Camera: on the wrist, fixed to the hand. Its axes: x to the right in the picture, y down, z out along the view.
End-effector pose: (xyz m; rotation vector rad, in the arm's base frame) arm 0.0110 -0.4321 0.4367 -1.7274 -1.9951 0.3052
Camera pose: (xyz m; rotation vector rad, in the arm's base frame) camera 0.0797 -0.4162 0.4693 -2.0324 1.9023 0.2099
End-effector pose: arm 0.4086 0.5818 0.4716 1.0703 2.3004 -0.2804
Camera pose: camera 0.4111 0.6477 0.5127 -2.4397 0.7858 -0.9621
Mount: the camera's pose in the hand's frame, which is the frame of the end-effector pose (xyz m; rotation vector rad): 0.0163 0.0472 -0.0595 0.2072 1.0007 2.9424
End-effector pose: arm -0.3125 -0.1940 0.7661 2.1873 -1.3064 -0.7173
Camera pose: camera -0.2970 -0.2201 0.8376 -0.8814 -1.8168 1.3380
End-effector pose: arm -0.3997 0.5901 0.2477 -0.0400 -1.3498 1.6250
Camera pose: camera -0.4045 0.6493 0.1977 1.7535 -0.5219 -1.2518
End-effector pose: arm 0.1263 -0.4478 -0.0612 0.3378 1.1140 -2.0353
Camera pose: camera 0.1427 -0.4231 -0.1330 1.6111 -0.1111 0.8521
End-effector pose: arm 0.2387 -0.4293 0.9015 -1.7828 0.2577 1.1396
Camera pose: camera 0.2535 -0.4965 0.8655 0.0701 -2.2033 -0.5540
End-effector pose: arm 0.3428 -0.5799 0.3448 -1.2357 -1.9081 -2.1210
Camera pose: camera 0.3247 -0.6345 0.3970 -0.7634 0.6844 -0.1687
